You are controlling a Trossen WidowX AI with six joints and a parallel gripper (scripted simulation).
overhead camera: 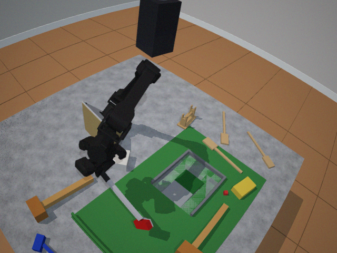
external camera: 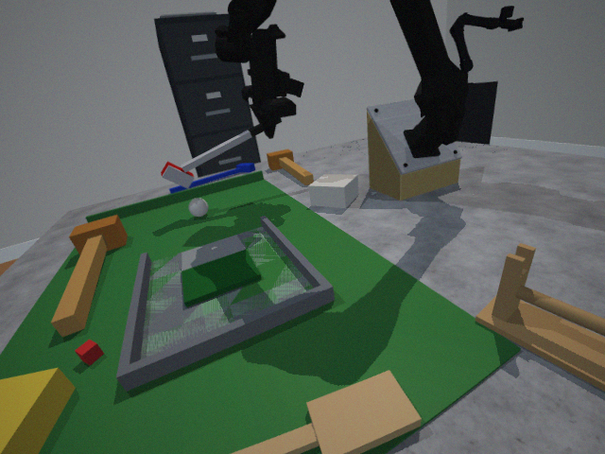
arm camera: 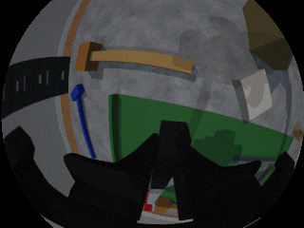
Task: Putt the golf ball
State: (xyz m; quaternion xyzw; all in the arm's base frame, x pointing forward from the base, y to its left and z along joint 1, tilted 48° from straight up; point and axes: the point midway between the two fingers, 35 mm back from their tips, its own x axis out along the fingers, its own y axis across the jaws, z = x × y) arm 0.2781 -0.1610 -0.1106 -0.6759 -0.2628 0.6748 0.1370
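My gripper tip is 9 cm past the white block, 15 cm to the right of it and 12 cm above it. The rest, counted from my gripper tip: blue putter: 16 cm ahead, 28 cm to the right, 12 cm below; then white golf ball: 20 cm ahead, 6 cm to the left, 11 cm below; then small red cube: 30 cm ahead, 42 cm to the left, 13 cm below.
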